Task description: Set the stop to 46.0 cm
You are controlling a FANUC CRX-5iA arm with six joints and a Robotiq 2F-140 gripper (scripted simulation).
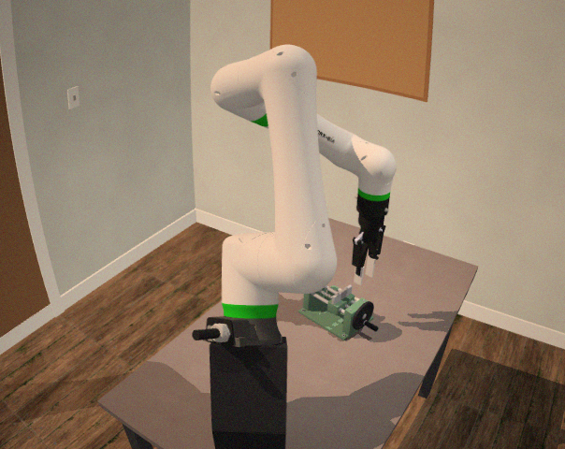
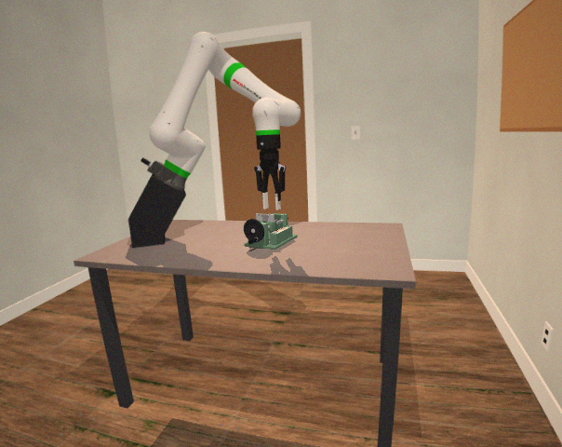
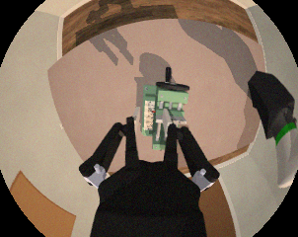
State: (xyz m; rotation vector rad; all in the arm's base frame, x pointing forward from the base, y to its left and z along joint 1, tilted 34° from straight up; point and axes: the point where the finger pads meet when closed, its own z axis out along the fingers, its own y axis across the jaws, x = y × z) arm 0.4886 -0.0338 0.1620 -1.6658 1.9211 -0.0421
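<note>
Now: hand 140 mm above the black handwheel, 70 mm to the left of it and 50 mm past it. From my hand the other things lie so: green stop fixture 100 mm below, 40 mm to the left, 40 mm behind.
</note>
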